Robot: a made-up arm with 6 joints. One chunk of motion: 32 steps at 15 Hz.
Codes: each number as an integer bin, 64 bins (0 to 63) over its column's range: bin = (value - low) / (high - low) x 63, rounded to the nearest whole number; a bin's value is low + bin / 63 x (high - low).
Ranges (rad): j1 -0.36..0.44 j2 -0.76..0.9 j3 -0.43..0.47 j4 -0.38..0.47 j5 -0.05..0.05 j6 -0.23..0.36
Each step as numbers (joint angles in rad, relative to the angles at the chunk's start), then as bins.
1 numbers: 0.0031 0.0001 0.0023 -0.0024 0.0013 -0.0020
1 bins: 29 29 30 28 32 24
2 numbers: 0.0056 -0.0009 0.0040 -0.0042 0.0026 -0.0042
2 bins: 29 29 30 28 33 24
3 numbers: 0.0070 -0.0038 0.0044 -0.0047 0.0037 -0.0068
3 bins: 29 29 30 28 34 24
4 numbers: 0.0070 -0.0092 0.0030 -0.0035 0.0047 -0.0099
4 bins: 29 28 30 28 34 24
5 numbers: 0.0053 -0.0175 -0.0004 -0.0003 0.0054 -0.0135
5 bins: 29 28 30 28 35 23
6 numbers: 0.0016 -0.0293 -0.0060 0.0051 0.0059 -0.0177
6 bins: 28 28 30 29 35 23
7 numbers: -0.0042 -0.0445 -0.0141 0.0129 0.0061 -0.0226
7 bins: 28 27 29 29 35 22
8 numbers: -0.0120 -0.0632 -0.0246 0.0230 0.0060 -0.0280
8 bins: 27 26 28 30 35 22
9 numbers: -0.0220 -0.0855 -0.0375 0.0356 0.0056 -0.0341
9 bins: 27 26 27 31 35 21
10 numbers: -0.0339 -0.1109 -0.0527 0.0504 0.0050 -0.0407
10 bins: 26 25 26 32 35 20
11 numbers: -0.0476 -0.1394 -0.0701 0.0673 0.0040 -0.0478
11 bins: 25 24 25 33 34 19
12 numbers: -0.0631 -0.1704 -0.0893 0.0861 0.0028 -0.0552
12 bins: 23 22 24 35 33 19
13 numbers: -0.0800 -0.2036 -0.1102 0.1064 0.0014 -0.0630
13 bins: 22 21 22 36 32 18
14 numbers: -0.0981 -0.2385 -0.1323 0.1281 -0.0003 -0.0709
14 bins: 21 20 21 38 31 17
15 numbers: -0.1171 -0.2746 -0.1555 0.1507 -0.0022 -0.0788
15 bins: 19 18 19 39 30 16
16 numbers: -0.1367 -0.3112 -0.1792 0.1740 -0.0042 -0.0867
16 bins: 18 17 18 41 29 15
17 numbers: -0.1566 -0.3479 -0.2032 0.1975 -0.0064 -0.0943
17 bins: 16 16 16 43 27 14
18 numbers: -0.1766 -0.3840 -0.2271 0.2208 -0.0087 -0.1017
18 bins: 14 14 14 45 26 14
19 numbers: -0.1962 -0.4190 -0.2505 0.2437 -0.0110 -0.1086
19 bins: 13 13 13 46 25 13
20 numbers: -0.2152 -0.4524 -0.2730 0.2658 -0.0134 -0.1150
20 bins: 11 12 11 48 23 12
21 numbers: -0.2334 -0.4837 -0.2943 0.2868 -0.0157 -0.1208
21 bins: 10 10 9 49 22 12
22 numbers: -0.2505 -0.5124 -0.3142 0.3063 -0.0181 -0.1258
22 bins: 9 9 8 51 20 11
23 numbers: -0.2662 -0.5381 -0.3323 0.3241 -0.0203 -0.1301
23 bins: 7 8 7 52 19 11
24 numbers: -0.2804 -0.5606 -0.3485 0.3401 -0.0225 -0.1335
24 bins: 6 8 6 53 17 10
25 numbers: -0.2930 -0.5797 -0.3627 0.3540 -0.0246 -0.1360
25 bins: 5 7 5 54 16 10
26 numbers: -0.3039 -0.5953 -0.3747 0.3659 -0.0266 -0.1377
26 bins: 4 6 4 55 15 10
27 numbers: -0.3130 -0.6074 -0.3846 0.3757 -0.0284 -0.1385
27 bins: 4 6 3 56 14 10
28 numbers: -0.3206 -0.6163 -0.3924 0.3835 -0.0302 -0.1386
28 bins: 3 5 3 57 12 10
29 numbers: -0.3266 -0.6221 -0.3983 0.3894 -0.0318 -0.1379
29 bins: 3 5 2 57 11 10
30 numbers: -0.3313 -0.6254 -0.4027 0.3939 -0.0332 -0.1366
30 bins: 2 5 2 57 11 10
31 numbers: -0.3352 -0.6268 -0.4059 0.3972 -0.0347 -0.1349
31 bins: 2 5 2 58 10 10
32 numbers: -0.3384 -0.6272 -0.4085 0.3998 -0.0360 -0.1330
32 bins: 2 5 2 58 9 10
